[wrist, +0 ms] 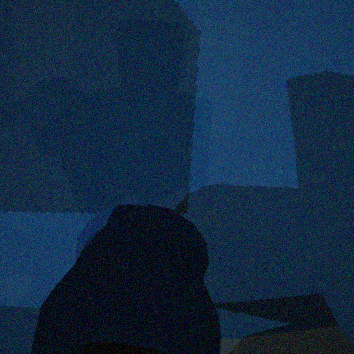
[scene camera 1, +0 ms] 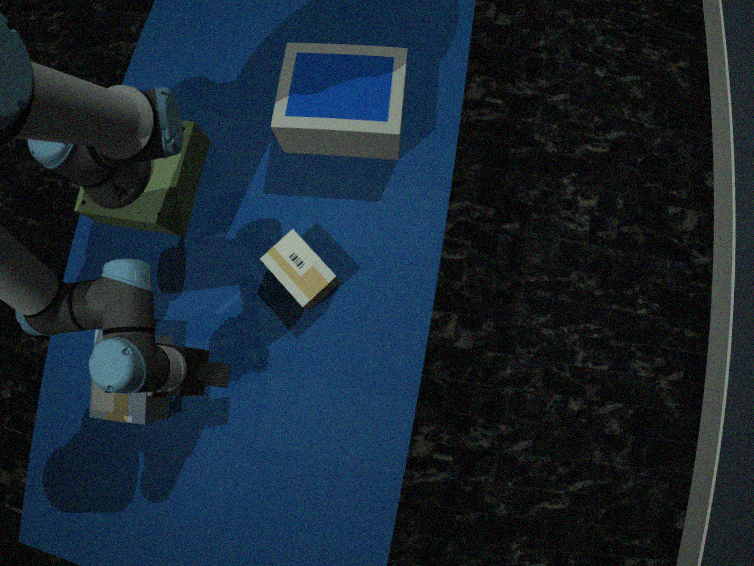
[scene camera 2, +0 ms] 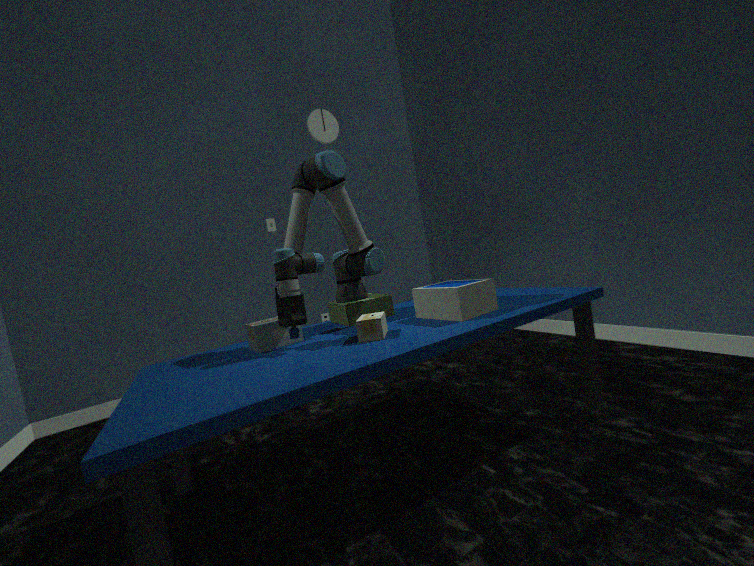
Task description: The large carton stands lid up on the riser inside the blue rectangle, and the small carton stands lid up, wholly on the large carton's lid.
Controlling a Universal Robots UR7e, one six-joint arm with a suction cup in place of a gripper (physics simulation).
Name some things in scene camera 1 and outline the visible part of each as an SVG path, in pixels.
A riser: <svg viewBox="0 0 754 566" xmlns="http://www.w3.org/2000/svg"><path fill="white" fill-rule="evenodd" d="M287 43L271 122L271 129L283 152L399 160L408 48Z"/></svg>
A small carton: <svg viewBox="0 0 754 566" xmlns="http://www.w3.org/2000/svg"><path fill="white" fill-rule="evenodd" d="M292 229L263 255L260 260L303 308L311 310L340 283L340 280Z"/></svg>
A large carton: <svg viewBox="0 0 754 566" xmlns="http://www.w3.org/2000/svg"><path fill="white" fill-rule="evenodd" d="M91 380L90 418L144 425L169 418L170 395L166 394L166 398L150 397L147 392L132 394L107 392L99 388ZM155 334L155 343L173 345L173 336ZM103 330L95 330L94 348L103 341Z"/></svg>
